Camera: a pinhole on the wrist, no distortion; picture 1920 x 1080 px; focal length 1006.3 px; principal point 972.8 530.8 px. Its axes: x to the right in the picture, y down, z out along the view. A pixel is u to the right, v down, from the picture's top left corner.
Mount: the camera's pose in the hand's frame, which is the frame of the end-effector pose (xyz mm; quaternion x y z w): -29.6 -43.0 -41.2 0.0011 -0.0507 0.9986 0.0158
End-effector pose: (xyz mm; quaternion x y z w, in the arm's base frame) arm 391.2 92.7 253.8 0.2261 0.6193 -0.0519 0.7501
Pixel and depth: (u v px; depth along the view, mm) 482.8 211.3 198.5
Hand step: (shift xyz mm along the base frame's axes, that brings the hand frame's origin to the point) 161.5 -54.6 -45.6
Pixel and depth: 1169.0 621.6 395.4
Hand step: 249.9 -266.1 116.1
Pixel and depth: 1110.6 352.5 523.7
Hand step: 420.4 -218.7 156.9
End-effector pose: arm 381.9 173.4 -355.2 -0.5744 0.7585 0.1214 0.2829
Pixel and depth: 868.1 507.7 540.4
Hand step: 221.1 204.3 -406.4
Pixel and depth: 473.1 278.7 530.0
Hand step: 76.1 71.2 -543.2
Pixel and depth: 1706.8 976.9 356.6
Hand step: 354.0 317.4 -42.5
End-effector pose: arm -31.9 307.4 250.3 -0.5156 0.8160 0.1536 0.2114
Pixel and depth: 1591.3 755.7 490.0
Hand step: 382.0 382.8 -215.0
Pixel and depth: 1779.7 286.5 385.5
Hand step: 174.2 434.6 -135.3
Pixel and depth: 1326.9 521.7 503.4
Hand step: 240.2 340.7 -296.8
